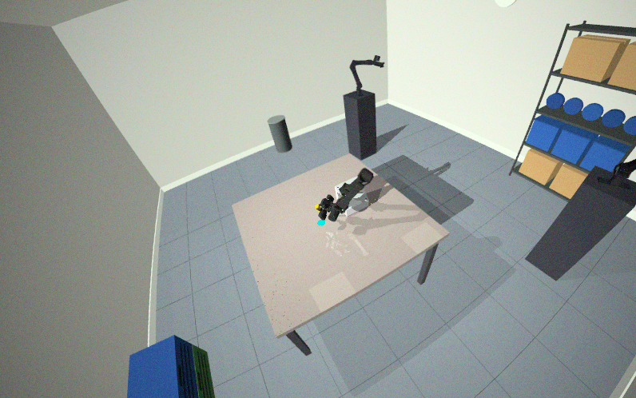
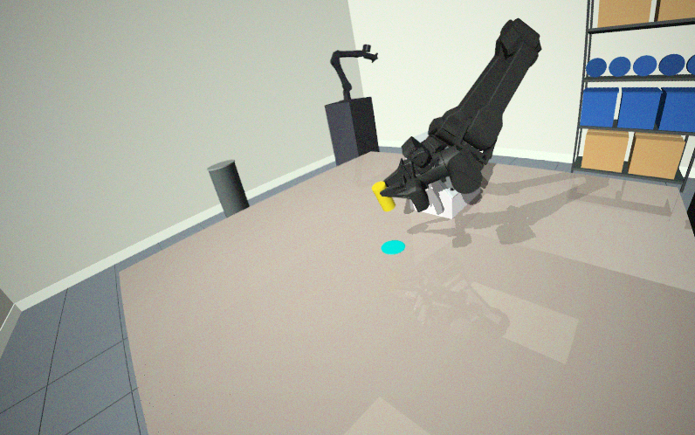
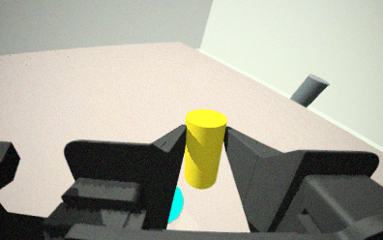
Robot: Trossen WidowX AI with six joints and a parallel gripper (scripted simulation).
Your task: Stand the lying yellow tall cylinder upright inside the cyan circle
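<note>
Right now the cyan circle is 1 cm ahead of my gripper tip, 2 cm to the left of it and 15 cm below it. Also, from my gripper tip: yellow tall cylinder: 1 cm behind, 2 cm below.
</note>
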